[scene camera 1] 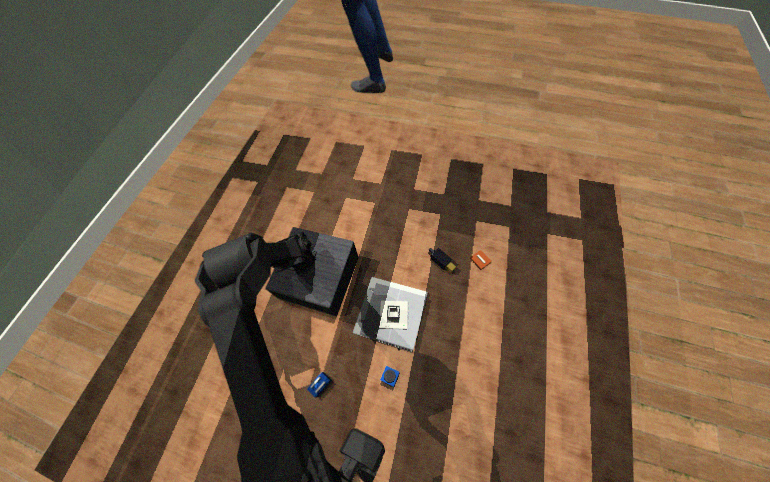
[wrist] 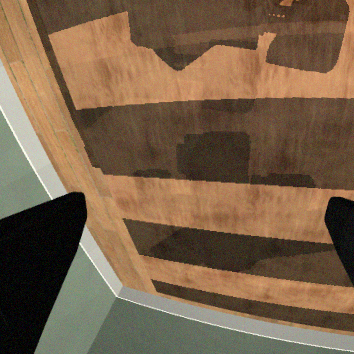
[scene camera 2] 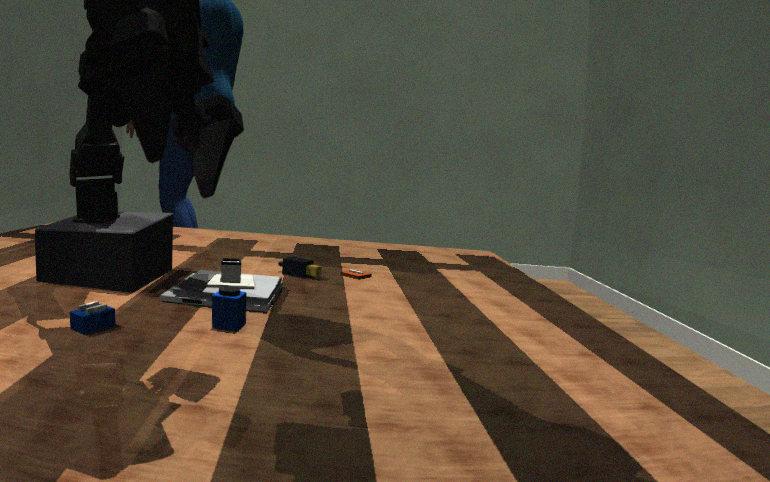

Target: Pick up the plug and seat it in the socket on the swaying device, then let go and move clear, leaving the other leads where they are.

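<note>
The plug (scene camera 1: pixel 442 259) (scene camera 2: pixel 297 266), a black body with a yellow end, lies on the striped table behind and right of the device. The flat grey-white device (scene camera 1: pixel 417 304) (scene camera 2: pixel 267 292) carries a cream plate with an upright, box-shaped socket (scene camera 1: pixel 393 306) (scene camera 2: pixel 230 271), open at the top. My gripper (scene camera 2: pixel 179 177) (wrist: pixel 209 207) is open and empty, its two fingers wide apart, high above the table and well away from the plug. In scene camera 1 the gripper is partly cut off at the bottom edge. The plug and the socket do not show in the wrist view.
A flat orange piece (scene camera 1: pixel 481 259) (scene camera 2: pixel 356 273) lies right of the plug. A blue block with a round dark top (scene camera 1: pixel 389 376) (scene camera 2: pixel 229 310) and a low blue piece (scene camera 1: pixel 319 384) (scene camera 2: pixel 92 318) are in front of the device. The arm's black base block (scene camera 1: pixel 339 261) (scene camera 2: pixel 102 261) is left. A person (scene camera 1: pixel 366 45) stands behind.
</note>
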